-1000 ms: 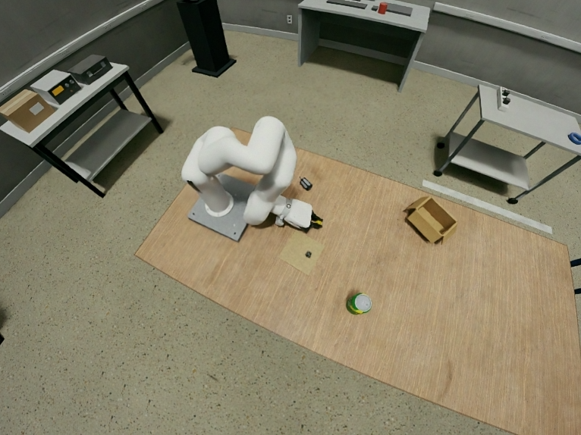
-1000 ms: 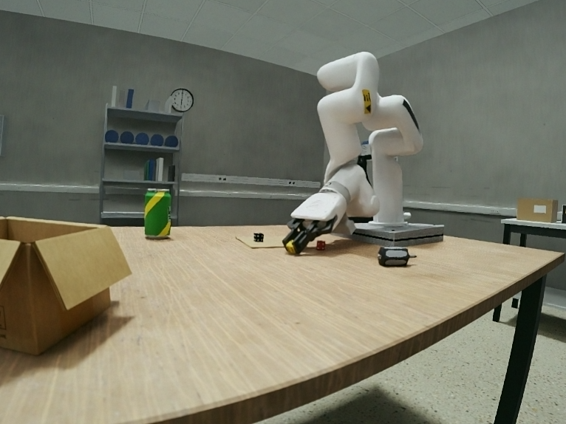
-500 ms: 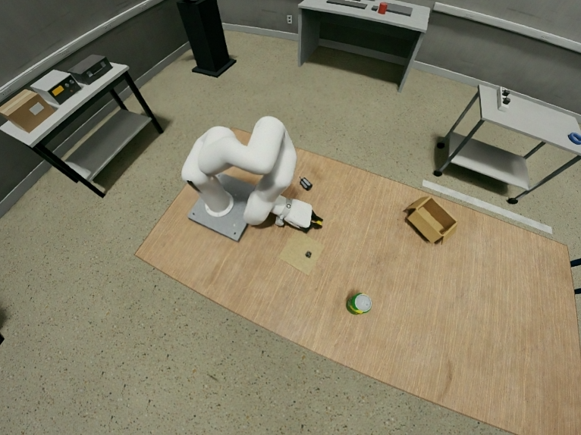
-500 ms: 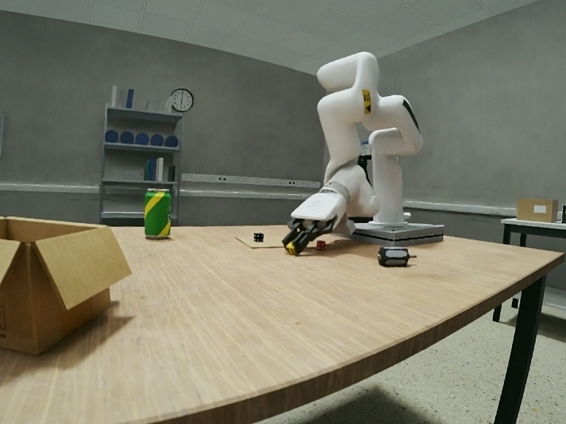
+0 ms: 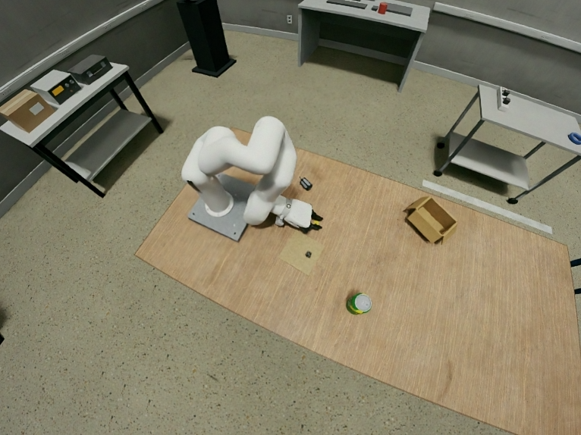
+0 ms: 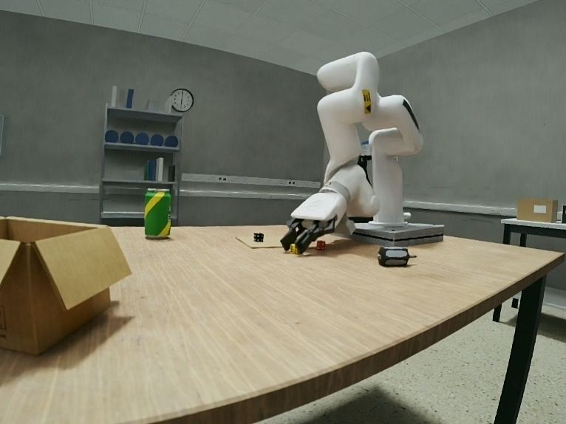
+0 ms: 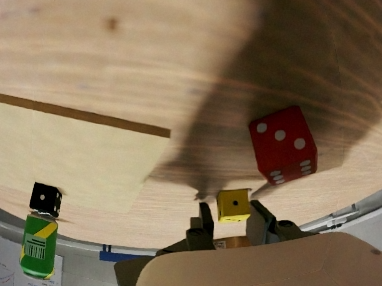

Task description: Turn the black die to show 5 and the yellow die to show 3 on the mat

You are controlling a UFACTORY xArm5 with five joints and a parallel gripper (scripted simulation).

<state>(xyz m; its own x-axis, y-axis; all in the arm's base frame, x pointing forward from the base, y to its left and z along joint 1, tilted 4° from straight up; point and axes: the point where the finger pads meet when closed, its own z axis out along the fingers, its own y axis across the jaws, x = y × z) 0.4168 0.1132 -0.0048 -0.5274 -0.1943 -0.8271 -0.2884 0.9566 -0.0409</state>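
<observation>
My gripper is now 20 mm above the yellow die. Also, from my hand: black die 140 mm to the right, 20 mm ahead, 10 mm below; then tan mat 140 mm to the right, 20 mm below, 10 mm behind; then red die 80 mm behind, 20 mm to the right, 20 mm below.
</observation>
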